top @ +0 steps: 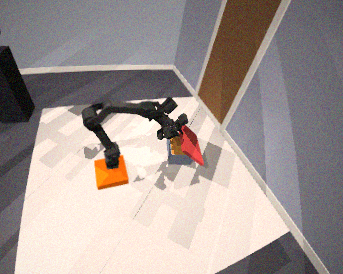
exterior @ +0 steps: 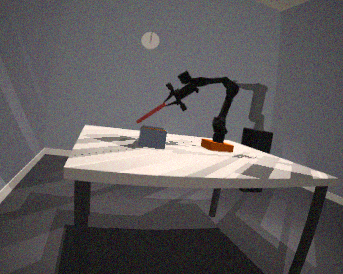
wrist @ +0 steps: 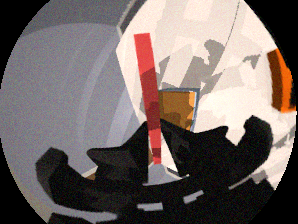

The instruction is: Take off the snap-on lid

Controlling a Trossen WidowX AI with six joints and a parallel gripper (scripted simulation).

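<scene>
Now: gripper tip 60 mm short of the red lid, 50 mm above it and 10 mm to the left of it. From my gripper tip the other things lie so: storage box: 190 mm below, 60 mm to the left, 50 mm ahead.
</scene>
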